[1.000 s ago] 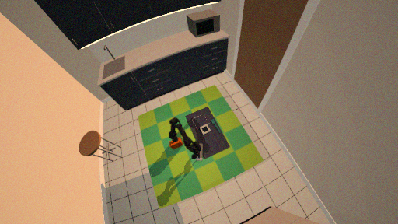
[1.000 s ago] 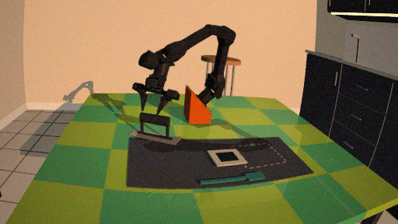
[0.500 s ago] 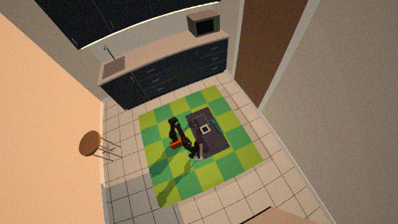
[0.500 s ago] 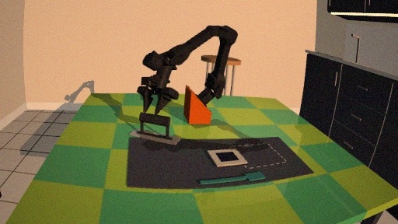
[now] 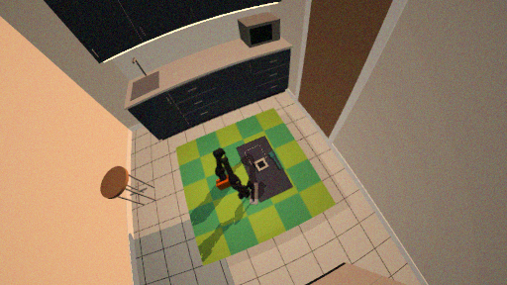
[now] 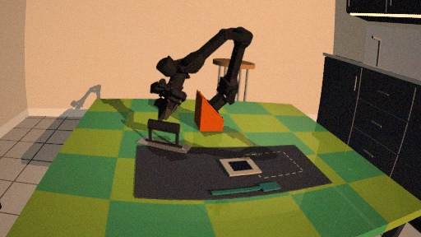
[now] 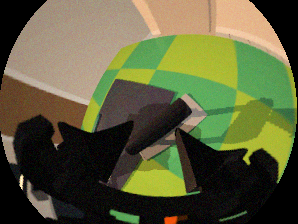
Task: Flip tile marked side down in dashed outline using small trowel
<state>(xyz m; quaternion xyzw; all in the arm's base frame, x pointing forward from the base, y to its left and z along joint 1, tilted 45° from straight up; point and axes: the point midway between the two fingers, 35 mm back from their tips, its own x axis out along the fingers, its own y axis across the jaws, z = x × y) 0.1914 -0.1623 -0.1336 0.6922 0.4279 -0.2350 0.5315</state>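
Right now my gripper tip is 250 mm to the right of the tile, 180 mm short of it and 80 mm above it. From my gripper tip the other things lie so: dark mat: 230 mm to the left, 190 mm ahead, 110 mm below; teal trowel: 330 mm ahead, 260 mm to the left, 80 mm below.
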